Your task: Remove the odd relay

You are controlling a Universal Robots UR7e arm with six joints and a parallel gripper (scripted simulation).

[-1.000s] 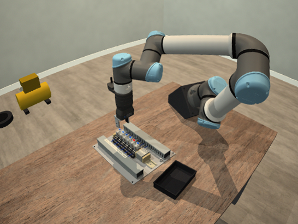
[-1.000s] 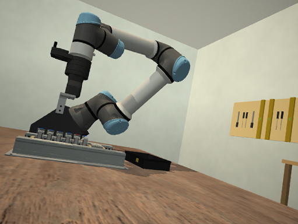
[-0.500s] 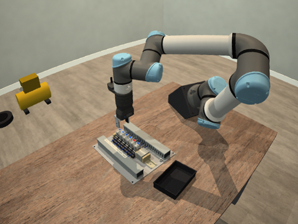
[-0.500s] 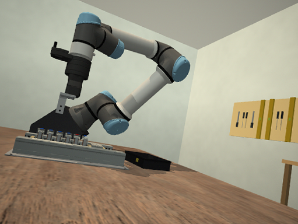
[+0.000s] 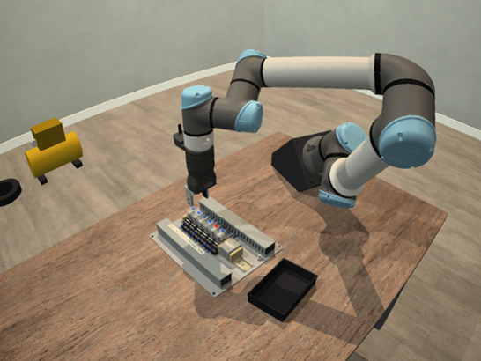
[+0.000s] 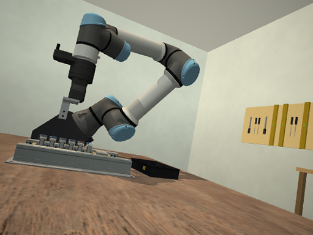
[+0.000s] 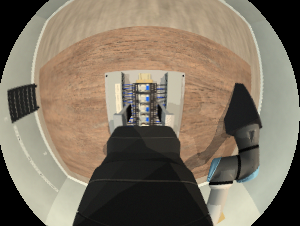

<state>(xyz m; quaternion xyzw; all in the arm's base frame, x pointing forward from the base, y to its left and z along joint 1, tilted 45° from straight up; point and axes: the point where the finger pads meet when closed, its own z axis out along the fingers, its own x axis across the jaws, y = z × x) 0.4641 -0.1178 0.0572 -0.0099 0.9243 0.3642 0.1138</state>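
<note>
My gripper is now 70 mm to the right of the red-button relay and 90 mm above it. From my hand the other things lie so: grey relay panel (10 mm behind, 60 mm to the left, 120 mm below); then black parts tray (40 mm behind, 330 mm to the left, 130 mm below).
</note>
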